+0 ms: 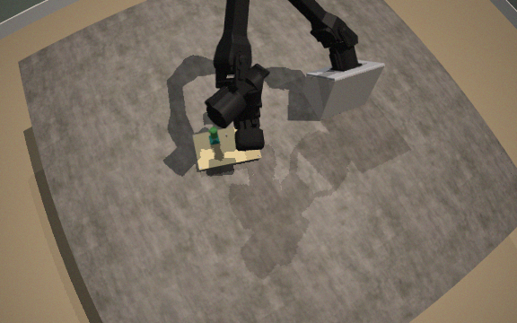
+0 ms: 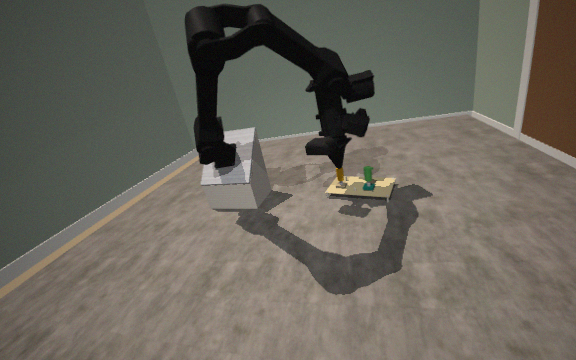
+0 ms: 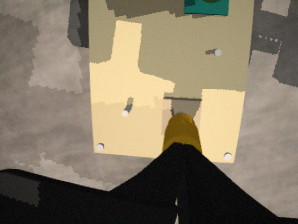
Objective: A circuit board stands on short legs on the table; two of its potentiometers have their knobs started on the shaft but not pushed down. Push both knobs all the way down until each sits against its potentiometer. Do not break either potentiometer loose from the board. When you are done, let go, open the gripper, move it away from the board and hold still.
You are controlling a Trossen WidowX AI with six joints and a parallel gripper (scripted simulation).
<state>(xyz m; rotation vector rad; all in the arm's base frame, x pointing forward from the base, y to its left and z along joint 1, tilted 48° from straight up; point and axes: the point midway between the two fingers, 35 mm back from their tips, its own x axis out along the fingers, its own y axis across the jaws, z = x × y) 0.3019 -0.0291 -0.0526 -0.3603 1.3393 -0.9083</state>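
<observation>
My gripper tip is now 20 mm above the orange knob. From my gripper tip the other things lie so: green knob (70 mm ahead, 30 mm to the right, 10 mm below).
</observation>
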